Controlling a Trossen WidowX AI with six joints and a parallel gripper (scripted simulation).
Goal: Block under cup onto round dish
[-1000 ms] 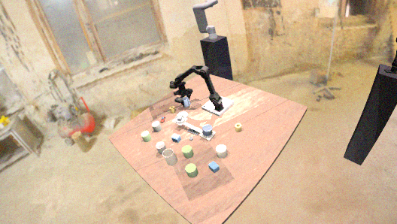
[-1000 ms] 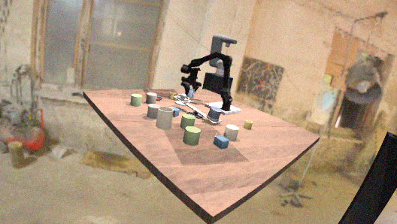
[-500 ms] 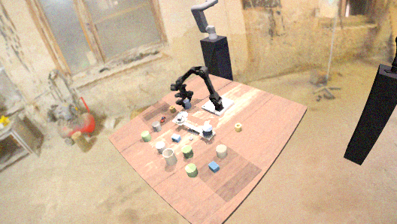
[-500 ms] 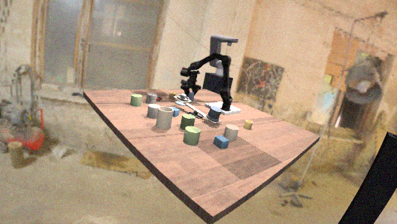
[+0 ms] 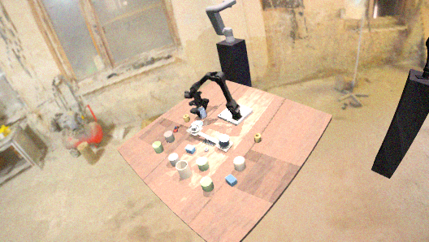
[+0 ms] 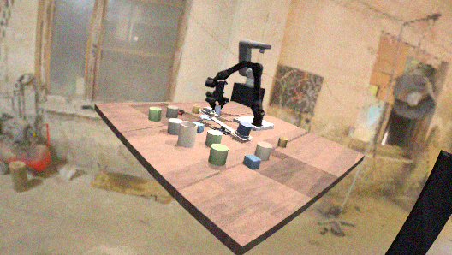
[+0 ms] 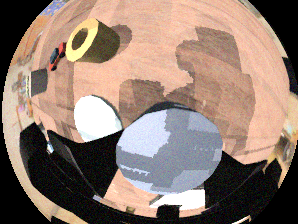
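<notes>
Now: gripper tip 19 cm short of the grey block, 15 cm to the right of it and 6 cm below it. Round my gripper tip: balance beam: 27 cm to the left, 17 cm ahead, 1 cm above; then round dish: 10 cm ahead, 4 cm to the left, 2 cm below; then red toy car: 24 cm ahead, 6 cm to the right, 1 cm below.
</notes>
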